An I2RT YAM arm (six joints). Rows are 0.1 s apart.
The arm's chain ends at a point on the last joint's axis. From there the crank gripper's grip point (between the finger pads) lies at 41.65 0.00 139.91 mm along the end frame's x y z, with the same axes.
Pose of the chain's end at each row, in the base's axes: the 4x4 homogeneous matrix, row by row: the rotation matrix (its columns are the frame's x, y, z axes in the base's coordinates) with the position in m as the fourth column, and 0 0 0 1 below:
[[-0.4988 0.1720 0.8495 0.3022], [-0.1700 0.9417 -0.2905 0.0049], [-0.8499 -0.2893 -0.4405 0.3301], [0 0 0 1]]
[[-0.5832 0.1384 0.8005 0.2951], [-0.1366 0.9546 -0.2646 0.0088], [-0.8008 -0.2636 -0.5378 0.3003], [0 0 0 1]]
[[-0.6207 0.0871 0.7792 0.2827], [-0.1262 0.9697 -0.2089 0.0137], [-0.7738 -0.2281 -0.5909 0.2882], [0 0 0 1]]
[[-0.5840 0.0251 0.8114 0.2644], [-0.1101 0.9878 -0.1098 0.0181], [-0.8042 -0.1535 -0.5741 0.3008], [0 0 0 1]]
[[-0.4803 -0.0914 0.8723 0.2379], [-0.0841 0.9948 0.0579 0.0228], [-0.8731 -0.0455 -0.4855 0.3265], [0 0 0 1]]
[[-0.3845 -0.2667 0.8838 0.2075], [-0.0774 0.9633 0.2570 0.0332], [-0.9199 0.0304 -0.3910 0.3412], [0 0 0 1]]
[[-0.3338 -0.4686 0.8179 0.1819], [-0.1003 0.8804 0.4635 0.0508], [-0.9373 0.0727 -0.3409 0.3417], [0 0 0 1]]
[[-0.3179 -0.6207 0.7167 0.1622], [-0.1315 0.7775 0.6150 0.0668], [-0.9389 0.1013 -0.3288 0.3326], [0 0 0 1]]
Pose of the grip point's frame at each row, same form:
[[-0.4988 0.1720 0.8495 0.4003], [-0.1700 0.9417 -0.2905 -0.0428], [-0.8499 -0.2893 -0.4405 0.2331], [0 0 0 1]]
[[-0.5832 0.1384 0.8005 0.3828], [-0.1366 0.9546 -0.2646 -0.0339], [-0.8008 -0.2636 -0.5378 0.1917], [0 0 0 1]]
[[-0.6207 0.0871 0.7792 0.3659], [-0.1262 0.9697 -0.2089 -0.0208], [-0.7738 -0.2281 -0.5909 0.1733], [0 0 0 1]]
[[-0.5840 0.0251 0.8114 0.3536], [-0.1101 0.9878 -0.1098 -0.0018], [-0.8042 -0.1535 -0.5741 0.1870], [0 0 0 1]]
[[-0.4803 -0.0914 0.8723 0.3399], [-0.0841 0.9948 0.0579 0.0274], [-0.8731 -0.0455 -0.4855 0.2222], [0 0 0 1]]
[[-0.3845 -0.2667 0.8838 0.3151], [-0.0774 0.9633 0.2570 0.0659], [-0.9199 0.0304 -0.3910 0.2482], [0 0 0 1]]
[[-0.3338 -0.4686 0.8179 0.2824], [-0.1003 0.8804 0.4635 0.1115], [-0.9373 0.0727 -0.3409 0.2550], [0 0 0 1]]
[[-0.3179 -0.6207 0.7167 0.2492], [-0.1315 0.7775 0.6150 0.1474], [-0.9389 0.1013 -0.3288 0.2475], [0 0 0 1]]

